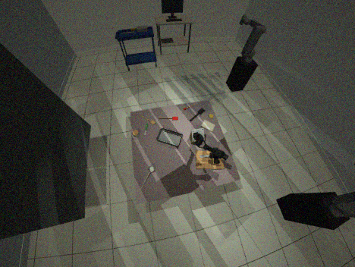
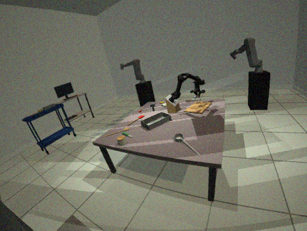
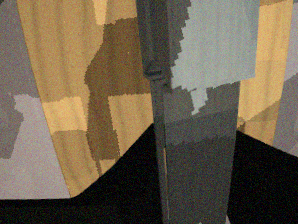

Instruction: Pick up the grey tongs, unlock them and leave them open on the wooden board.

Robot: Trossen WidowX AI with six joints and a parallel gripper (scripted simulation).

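Right now the wooden board is 20 mm ahead of my gripper tip and 120 mm below it. From my gripper tip the other things lie so: red item: 390 mm ahead, 730 mm to the right, 120 mm below; then grey roasting tin: 460 mm ahead, 420 mm to the right, 100 mm below.
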